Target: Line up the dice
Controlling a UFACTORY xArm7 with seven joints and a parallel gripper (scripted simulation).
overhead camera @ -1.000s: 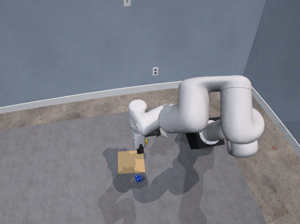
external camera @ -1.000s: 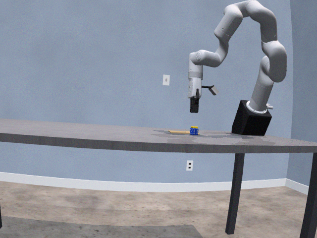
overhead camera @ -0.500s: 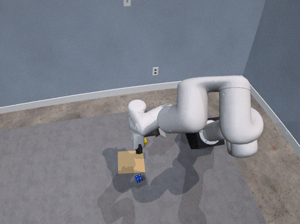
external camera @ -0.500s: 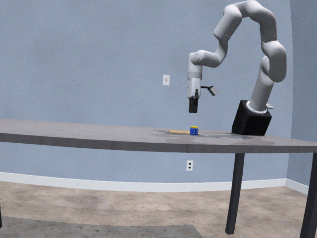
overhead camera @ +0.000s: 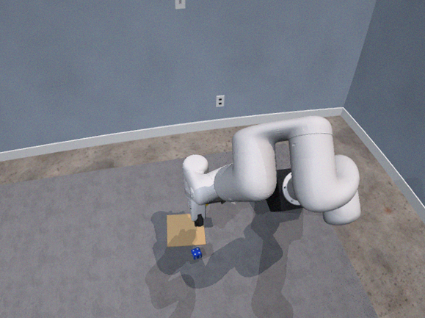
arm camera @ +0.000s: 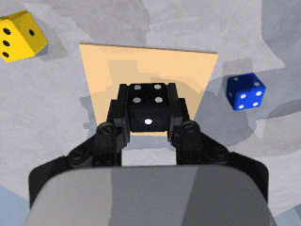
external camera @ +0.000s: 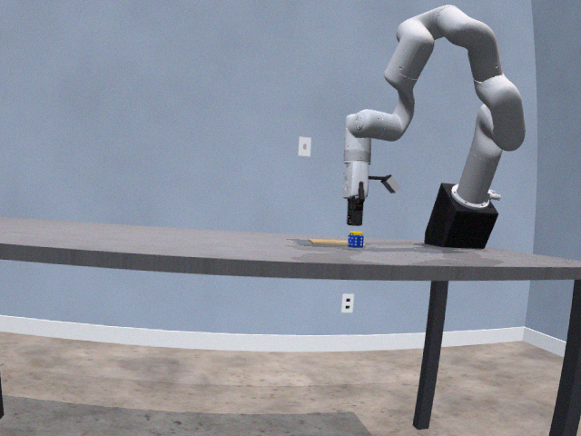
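Now: the tan mat 50 mm ahead of my hand and 70 mm below it. Also, from my hand: black die: 10 mm below; then yellow die: 20 mm behind, 120 mm to the right, 60 mm below; then blue die: 10 mm ahead, 110 mm to the left, 60 mm below.
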